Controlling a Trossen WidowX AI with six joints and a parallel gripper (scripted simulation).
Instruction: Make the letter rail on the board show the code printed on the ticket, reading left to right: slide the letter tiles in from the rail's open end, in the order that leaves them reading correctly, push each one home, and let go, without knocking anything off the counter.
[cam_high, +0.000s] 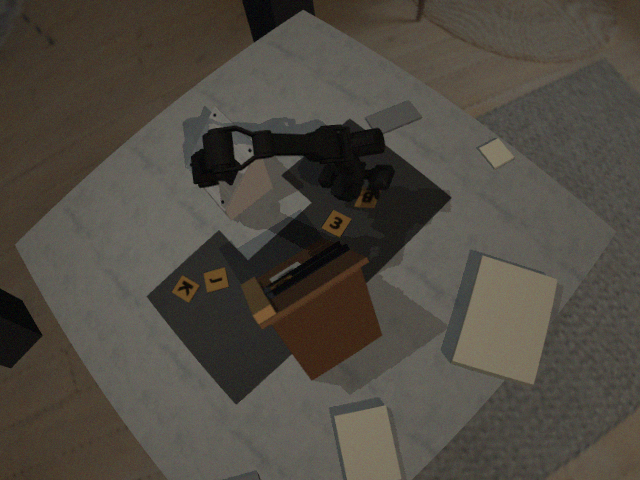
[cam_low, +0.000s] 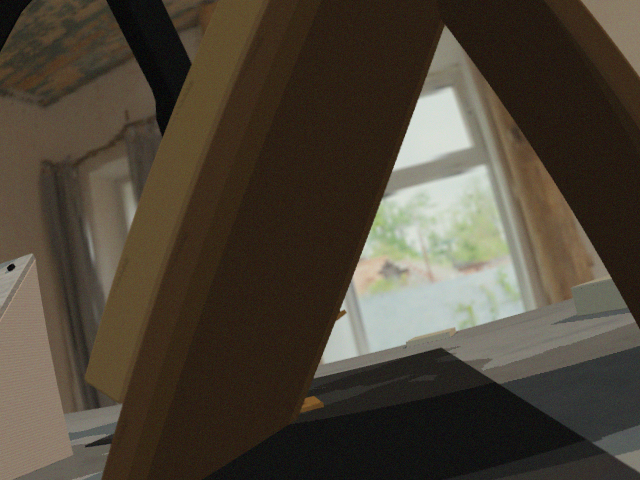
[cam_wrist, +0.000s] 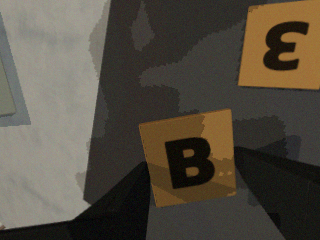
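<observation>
Right now the white ticket is 280 mm to the right of my gripper tip, 40 mm above it and 10 mm ahead of it. Round my gripper tip: cream block (460 mm ahead, 50 mm below); then dark mat (200 mm to the right, 90 mm behind, 60 mm below); then cream pad (380 mm to the left, 150 mm ahead, 60 mm below).
</observation>
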